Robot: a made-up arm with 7 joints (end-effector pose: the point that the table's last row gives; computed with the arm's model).
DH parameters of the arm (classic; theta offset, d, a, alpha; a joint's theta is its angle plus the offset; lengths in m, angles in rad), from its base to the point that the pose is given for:
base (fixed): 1.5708 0.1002 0 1.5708
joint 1: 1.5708 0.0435 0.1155 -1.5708
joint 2: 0 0.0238 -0.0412 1.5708
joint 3: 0 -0.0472 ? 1.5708
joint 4: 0 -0.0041 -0.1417 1.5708
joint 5: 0 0.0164 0.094 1.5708
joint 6: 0 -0.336 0.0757 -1.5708
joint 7: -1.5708 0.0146 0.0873 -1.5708
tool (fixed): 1.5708 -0.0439 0 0
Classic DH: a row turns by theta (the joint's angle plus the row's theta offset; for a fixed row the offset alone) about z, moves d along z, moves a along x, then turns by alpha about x.
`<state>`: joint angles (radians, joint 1 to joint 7).
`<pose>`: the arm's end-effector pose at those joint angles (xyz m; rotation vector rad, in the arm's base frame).
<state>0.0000 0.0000 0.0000 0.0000 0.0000 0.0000 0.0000</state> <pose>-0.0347 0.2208 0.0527 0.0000 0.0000 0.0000</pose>
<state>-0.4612 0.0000 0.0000 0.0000 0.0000 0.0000 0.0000</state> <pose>-0.0347 0.1766 -0.0406 -0.4612 0.0000 0.0000</pose>
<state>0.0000 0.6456 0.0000 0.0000 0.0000 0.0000 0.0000</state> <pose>0.0791 0.2208 0.0385 0.0000 -0.6456 0.0000</pose>
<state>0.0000 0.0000 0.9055 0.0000 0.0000 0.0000 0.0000</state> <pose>-0.0347 0.2230 0.2917 0.9055 0.0000 0.0000</pose>
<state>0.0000 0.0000 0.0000 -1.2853 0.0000 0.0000 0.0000</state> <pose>0.0028 0.2208 0.0344 0.0000 -1.2853 0.0000</pose>
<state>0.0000 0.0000 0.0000 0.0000 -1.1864 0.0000 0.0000</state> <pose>-0.0347 -0.0513 0.2046 1.1864 0.0000 0.0000</pose>
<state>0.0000 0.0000 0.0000 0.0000 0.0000 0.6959 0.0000</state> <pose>-0.0517 0.2208 0.0359 0.0000 -0.6959 0.0000</pose>
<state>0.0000 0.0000 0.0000 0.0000 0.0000 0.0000 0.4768</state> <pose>-0.0347 0.2104 0.0977 -0.4768 0.0000 0.0000</pose>
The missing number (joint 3, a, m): -0.1059
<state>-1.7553 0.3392 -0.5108 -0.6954 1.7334 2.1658 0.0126</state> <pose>0.3556 -0.1843 0.3580 0.7401 -0.2682 -1.6595</pose>
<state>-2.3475 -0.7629 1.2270 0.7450 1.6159 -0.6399 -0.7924</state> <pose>-0.3105 -0.0597 -0.3846 -1.4872 0.9549 -1.6244</pose>
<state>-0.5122 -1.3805 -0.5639 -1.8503 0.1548 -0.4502 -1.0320</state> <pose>-0.2515 0.1654 -0.0094 0.2738 0.2955 0.3909</pose>
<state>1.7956 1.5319 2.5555 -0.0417 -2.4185 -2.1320 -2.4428</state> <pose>0.2774 -0.1571 0.3748 -1.3402 -0.1292 1.5283</pose>
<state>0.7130 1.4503 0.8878 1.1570 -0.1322 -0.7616 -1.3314</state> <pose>-0.1403 0.1404 0.3127 1.8205 0.8904 0.9010</pose>
